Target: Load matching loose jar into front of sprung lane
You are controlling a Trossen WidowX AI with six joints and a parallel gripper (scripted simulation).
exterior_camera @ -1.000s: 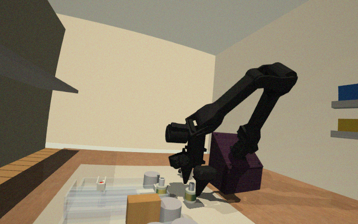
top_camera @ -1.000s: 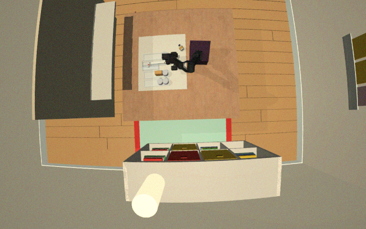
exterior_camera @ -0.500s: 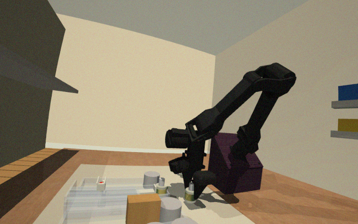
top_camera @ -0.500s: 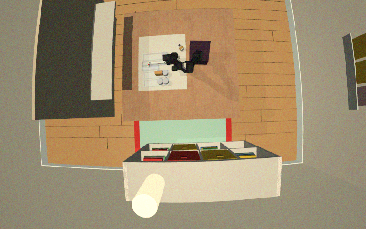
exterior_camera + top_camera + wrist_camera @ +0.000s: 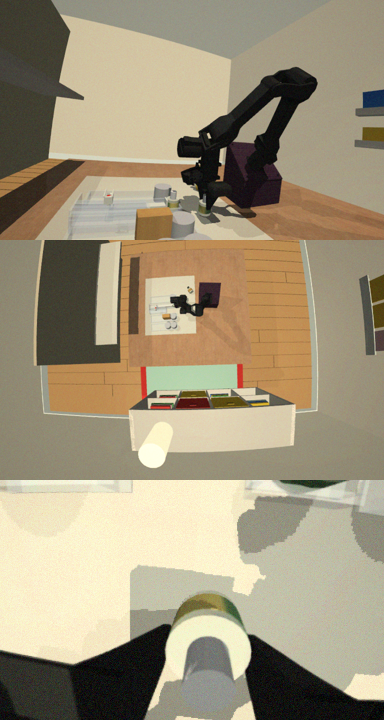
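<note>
Right now my gripper tip is 240 mm short of the clear sprung lane, 30 mm to the right of it and 10 mm above it.
</note>
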